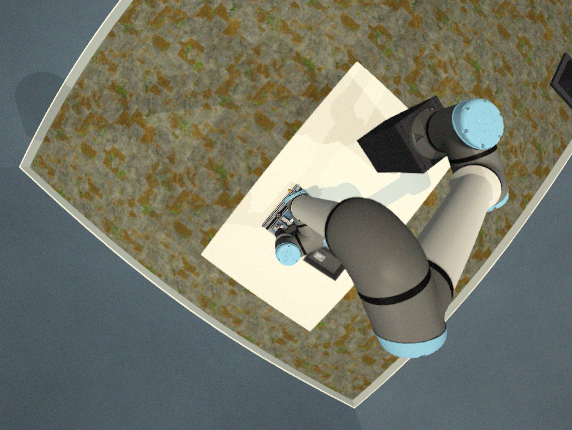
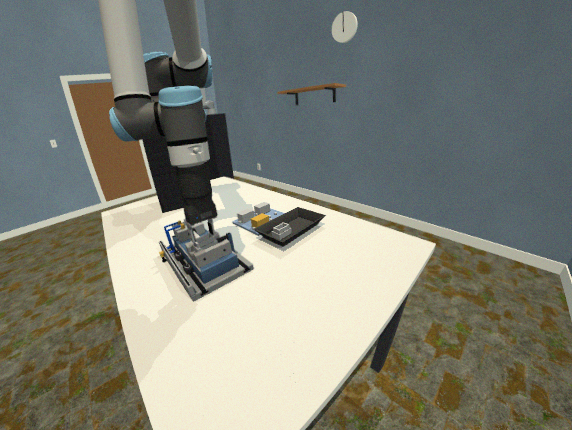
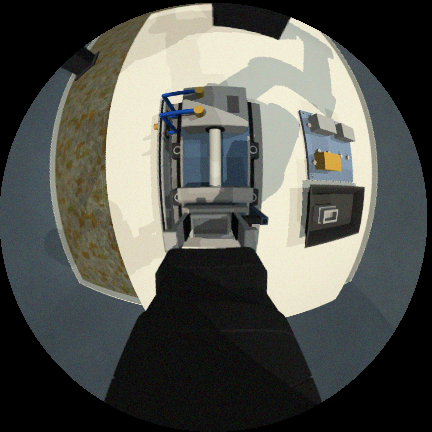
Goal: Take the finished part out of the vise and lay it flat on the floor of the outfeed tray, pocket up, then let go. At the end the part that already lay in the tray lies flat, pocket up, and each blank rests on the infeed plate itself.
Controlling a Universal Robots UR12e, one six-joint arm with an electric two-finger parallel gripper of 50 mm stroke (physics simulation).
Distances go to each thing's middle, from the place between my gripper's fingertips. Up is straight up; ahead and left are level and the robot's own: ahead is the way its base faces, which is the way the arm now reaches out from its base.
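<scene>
Relative to the grey end housing [image 3: 214, 102], my hand is 4 cm above, 3 cm to the right and 16 cm past it.
</scene>
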